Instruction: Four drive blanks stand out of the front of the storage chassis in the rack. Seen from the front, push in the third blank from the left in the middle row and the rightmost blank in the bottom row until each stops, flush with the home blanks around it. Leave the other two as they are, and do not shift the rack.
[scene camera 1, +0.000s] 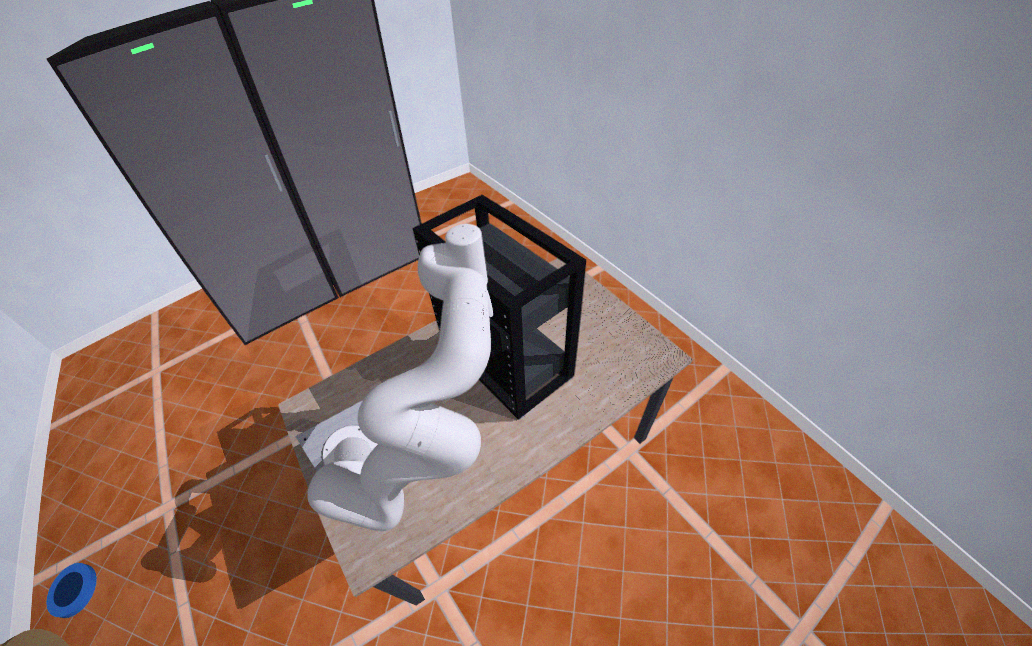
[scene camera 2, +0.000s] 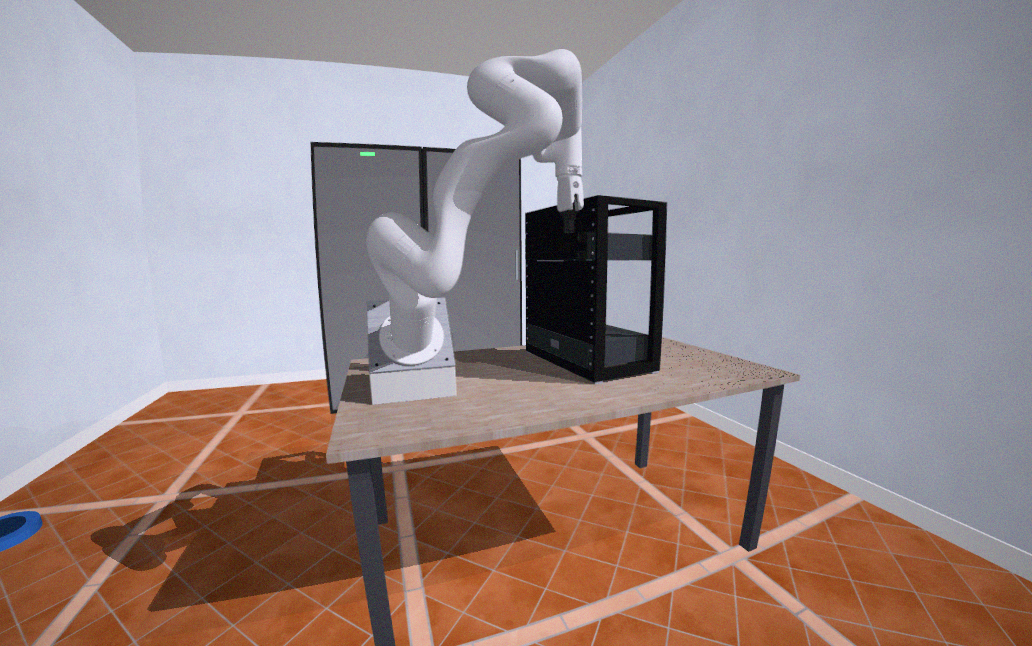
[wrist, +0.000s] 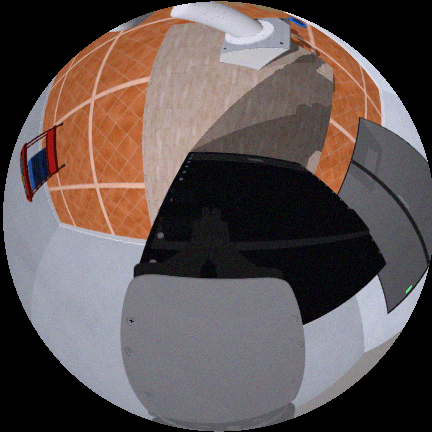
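Black rack (scene camera 2: 566, 325): visible also in the other scene camera, the rack (scene camera 1: 526, 291), and from the wrist, the rack (wrist: 279, 214). My gripper (scene camera 2: 569, 233) is visible from the wrist too, my gripper (wrist: 208, 218).
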